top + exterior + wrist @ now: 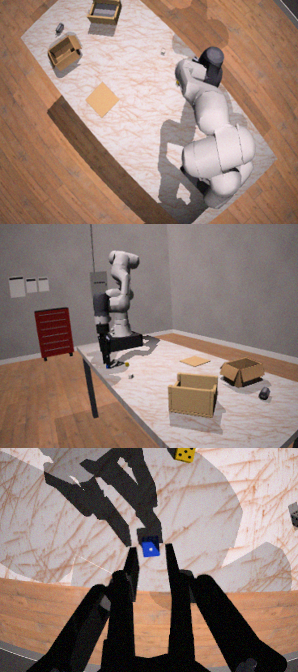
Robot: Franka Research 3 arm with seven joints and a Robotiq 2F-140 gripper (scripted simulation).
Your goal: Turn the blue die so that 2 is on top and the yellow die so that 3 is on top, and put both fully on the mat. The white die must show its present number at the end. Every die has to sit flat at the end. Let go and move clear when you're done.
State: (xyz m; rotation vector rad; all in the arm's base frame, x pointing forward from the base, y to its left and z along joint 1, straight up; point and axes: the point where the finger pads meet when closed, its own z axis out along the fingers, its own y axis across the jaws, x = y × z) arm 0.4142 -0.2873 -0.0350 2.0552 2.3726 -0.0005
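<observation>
My gripper is now 10 mm to the right of the blue die and 50 mm above it. The rest, counted from my hand: yellow die: 30 mm ahead, 120 mm to the left, 50 mm below; white die: 210 mm ahead, 60 mm to the left, 50 mm below; tan mat: 240 mm ahead, 490 mm to the left, 60 mm below.
</observation>
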